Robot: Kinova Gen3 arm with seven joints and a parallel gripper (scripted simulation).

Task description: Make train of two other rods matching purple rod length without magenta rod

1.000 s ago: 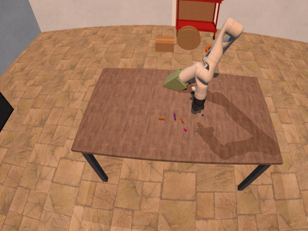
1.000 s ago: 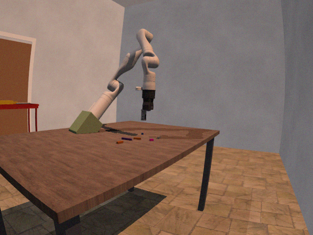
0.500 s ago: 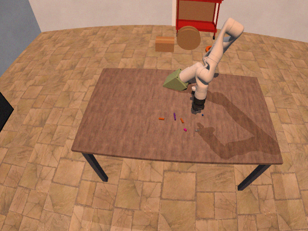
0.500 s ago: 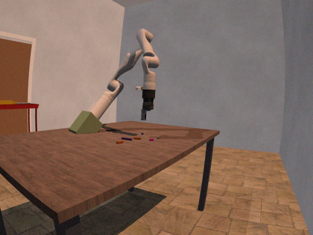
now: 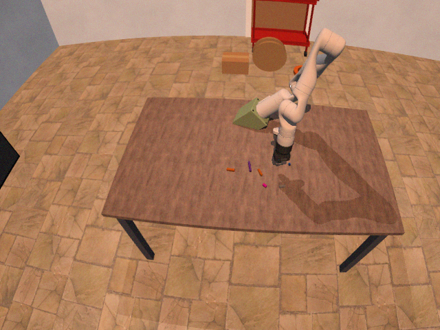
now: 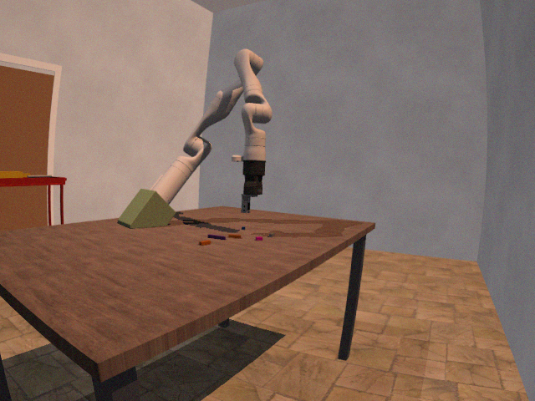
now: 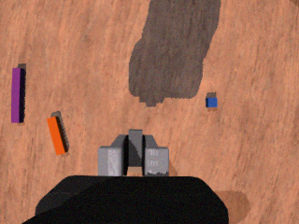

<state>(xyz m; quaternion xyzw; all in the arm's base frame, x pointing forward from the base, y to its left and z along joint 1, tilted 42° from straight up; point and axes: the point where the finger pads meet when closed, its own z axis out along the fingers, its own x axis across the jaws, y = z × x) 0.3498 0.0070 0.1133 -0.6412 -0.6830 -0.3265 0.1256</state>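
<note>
Now: hand 50 mm past the blue rod, 70 mm to the right of it and 90 mm above it. From my hand the other things lie so: magenta rod (90 mm ahead, 60 mm to the right, 90 mm below); purple rod (20 mm behind, 140 mm to the right, 90 mm below); orange rod (10 mm ahead, 240 mm to the right, 90 mm below).
</note>
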